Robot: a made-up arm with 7 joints. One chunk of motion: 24 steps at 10 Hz.
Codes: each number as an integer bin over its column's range. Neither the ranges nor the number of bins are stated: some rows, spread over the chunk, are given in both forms.
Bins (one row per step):
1: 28 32 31 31 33 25
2: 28 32 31 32 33 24
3: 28 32 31 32 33 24
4: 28 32 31 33 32 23
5: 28 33 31 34 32 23
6: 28 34 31 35 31 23
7: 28 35 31 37 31 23
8: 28 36 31 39 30 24
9: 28 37 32 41 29 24
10: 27 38 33 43 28 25
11: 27 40 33 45 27 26
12: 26 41 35 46 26 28
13: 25 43 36 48 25 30
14: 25 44 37 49 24 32
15: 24 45 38 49 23 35
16: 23 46 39 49 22 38
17: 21 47 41 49 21 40
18: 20 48 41 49 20 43
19: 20 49 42 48 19 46
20: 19 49 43 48 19 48
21: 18 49 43 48 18 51
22: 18 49 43 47 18 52
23: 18 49 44 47 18 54
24: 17 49 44 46 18 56
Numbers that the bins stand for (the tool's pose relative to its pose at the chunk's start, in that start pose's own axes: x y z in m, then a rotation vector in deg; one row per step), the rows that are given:
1: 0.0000 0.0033 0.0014 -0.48 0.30 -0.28
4: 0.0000 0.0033 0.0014 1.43 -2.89 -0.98
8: 0.0000 0.0300 0.0014 7.15 -9.28 -0.63
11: -0.0043 0.0567 0.0157 12.87 -18.85 0.07
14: -0.0129 0.0833 0.0443 16.69 -28.43 2.18
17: -0.0300 0.1033 0.0729 16.69 -38.00 4.98
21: -0.0429 0.1167 0.0871 15.73 -47.58 8.83
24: -0.0471 0.1167 0.0943 13.83 -47.58 10.59
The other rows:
2: 0.0000 0.0033 0.0014 0.47 0.30 -0.63
3: 0.0000 0.0033 0.0014 0.47 0.30 -0.63
5: 0.0000 0.0100 0.0014 2.38 -2.89 -0.98
6: 0.0000 0.0167 0.0014 3.33 -6.09 -0.98
7: 0.0000 0.0233 0.0014 5.24 -6.09 -0.98
9: 0.0000 0.0367 0.0086 9.06 -12.47 -0.63
10: -0.0043 0.0433 0.0157 10.96 -15.66 -0.28
12: -0.0086 0.0633 0.0300 13.83 -22.04 0.77
13: -0.0129 0.0767 0.0371 15.73 -25.24 1.47
15: -0.0171 0.0900 0.0514 16.69 -31.62 3.23
16: -0.0214 0.0967 0.0586 16.69 -34.81 4.28
18: -0.0343 0.1100 0.0729 16.69 -41.20 6.03
19: -0.0343 0.1167 0.0800 15.73 -44.39 7.08
20: -0.0386 0.1167 0.0871 15.73 -44.39 7.78
22: -0.0429 0.1167 0.0871 14.78 -47.58 9.18
23: -0.0429 0.1167 0.0943 14.78 -47.58 9.89

